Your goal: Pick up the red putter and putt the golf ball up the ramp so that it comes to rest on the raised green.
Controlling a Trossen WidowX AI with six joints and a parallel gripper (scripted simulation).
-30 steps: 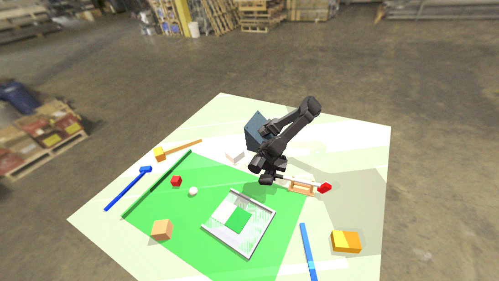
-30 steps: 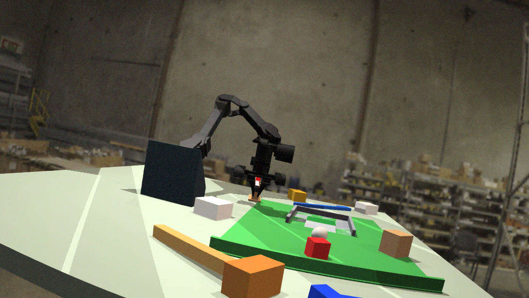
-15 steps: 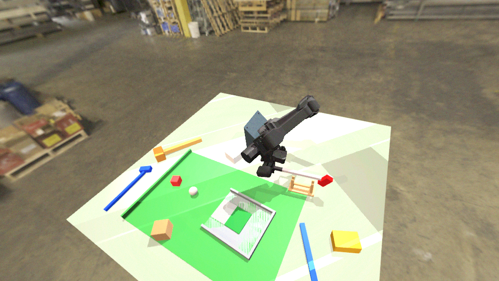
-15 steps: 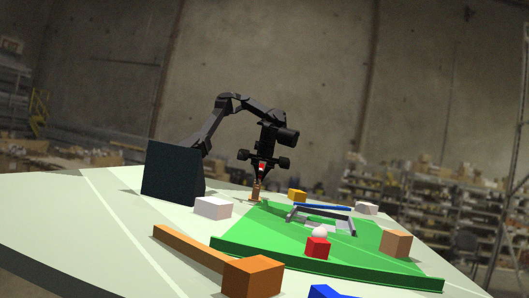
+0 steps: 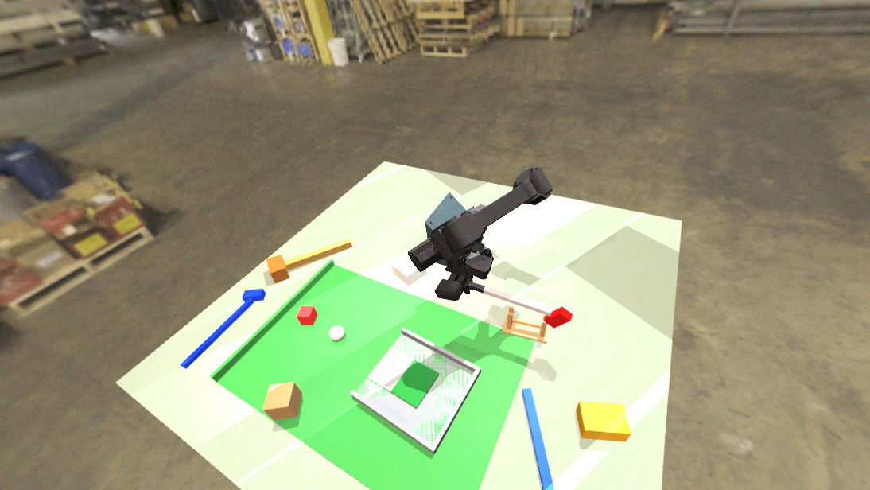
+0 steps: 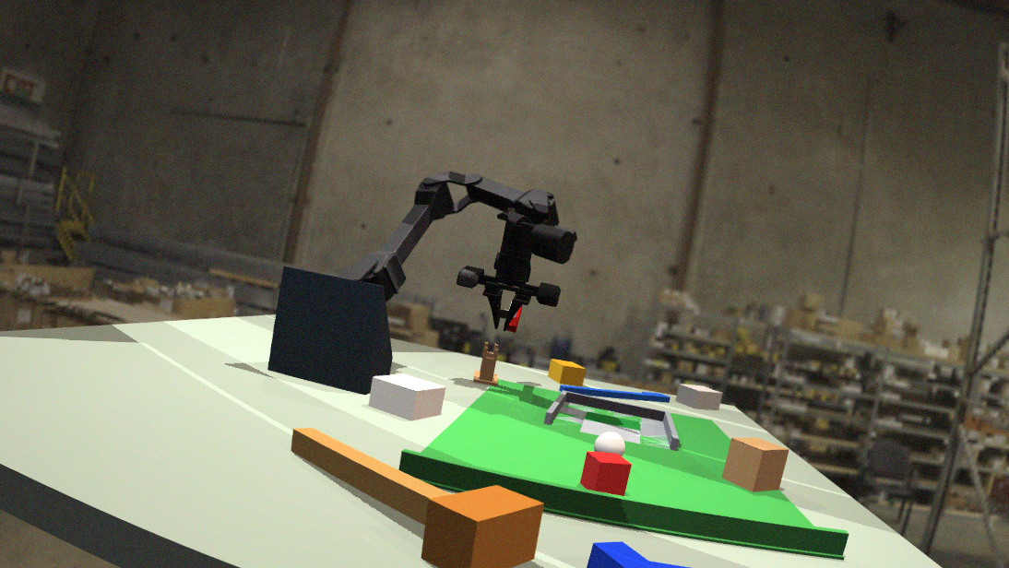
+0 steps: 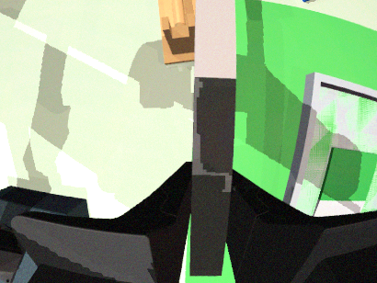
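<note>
Right now my gripper tip is 1 cm past the red putter, 12 cm to the right of it and 2 cm below it. The rest, counted from my gripper tip: white golf ball 24 cm ahead, 30 cm to the right, 10 cm below; then wooden rack 4 cm behind, 15 cm to the left, 9 cm below; then yellow block 11 cm ahead, 38 cm to the left, 10 cm below.
</note>
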